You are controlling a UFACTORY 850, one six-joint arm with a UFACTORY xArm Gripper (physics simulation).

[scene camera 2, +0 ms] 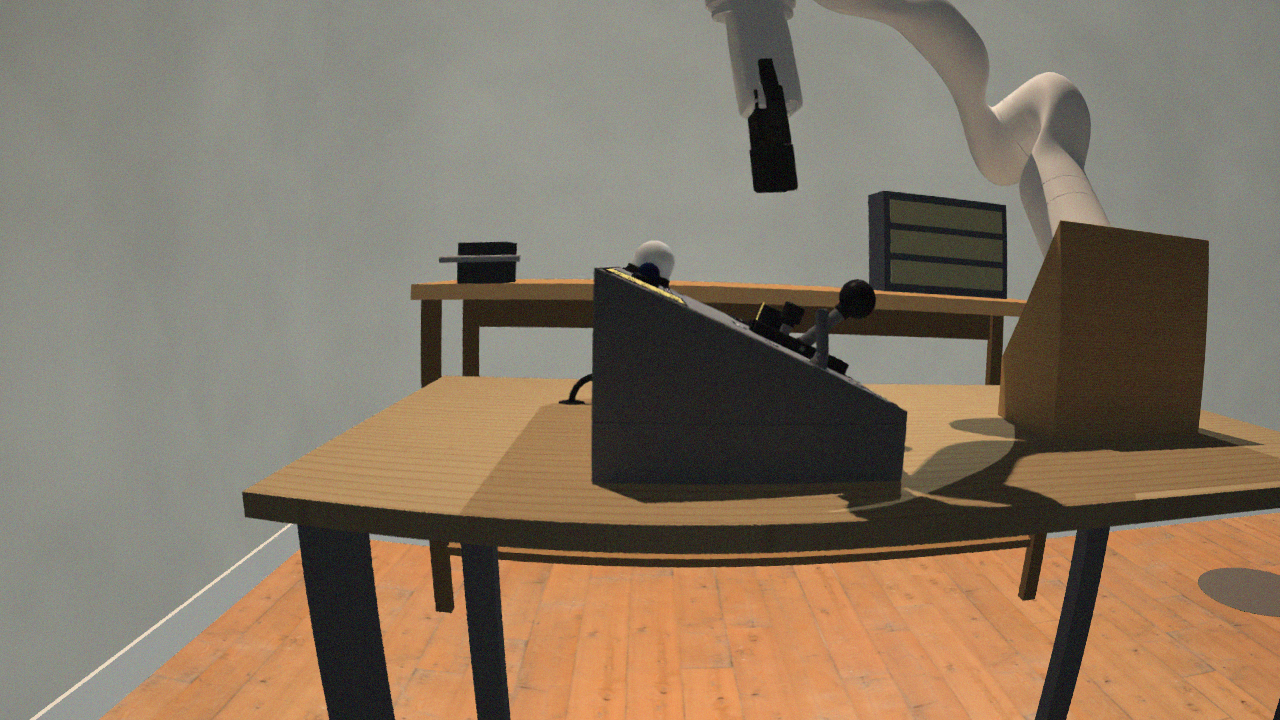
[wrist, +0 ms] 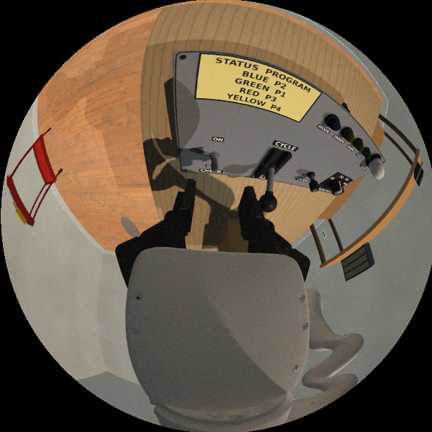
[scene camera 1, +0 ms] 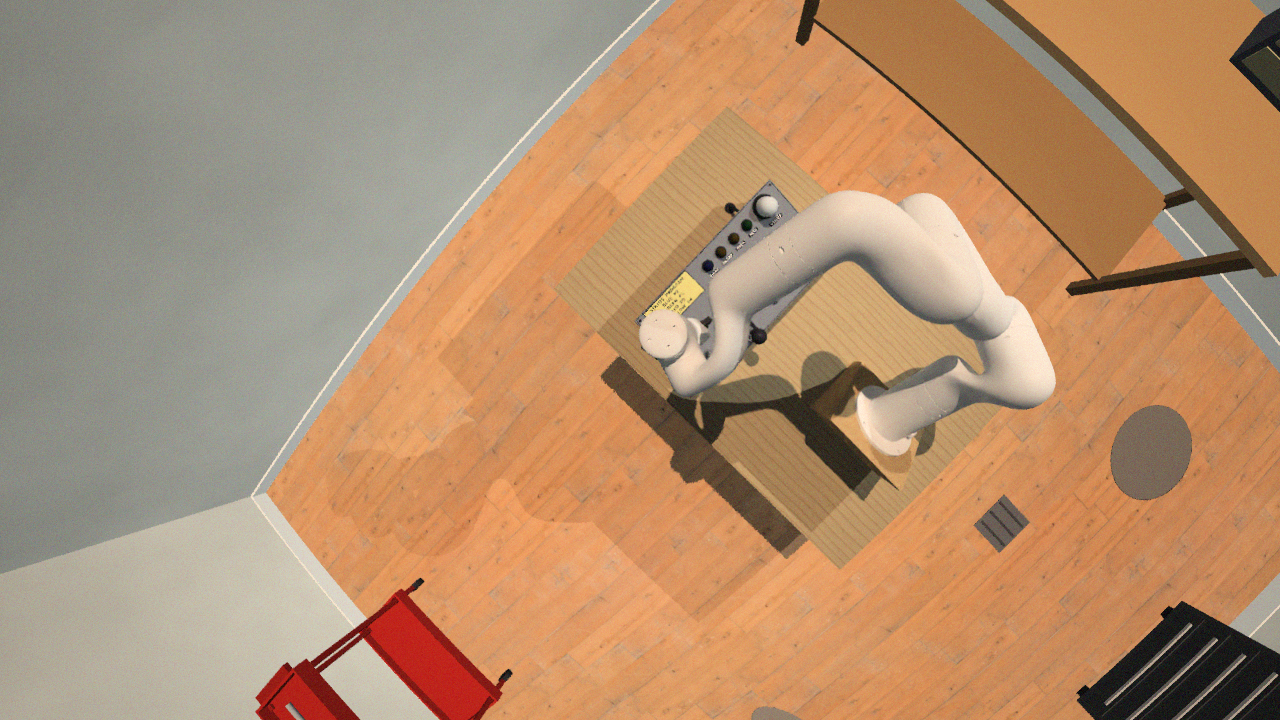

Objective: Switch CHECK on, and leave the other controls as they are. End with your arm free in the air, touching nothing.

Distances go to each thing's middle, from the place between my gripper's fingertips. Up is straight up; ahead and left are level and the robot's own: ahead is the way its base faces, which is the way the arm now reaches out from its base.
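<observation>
The black-ball lever (scene camera 2: 857, 298) has my hand 9 cm past it, 12 cm to the left of it and 11 cm above it. Going by their middles, that lever is the nearest to my hand of the things named here. And there is the sloped grey console (scene camera 2: 682, 393), which I find 2 cm ahead of my hand, 14 cm below it and 19 cm to the right of it.
</observation>
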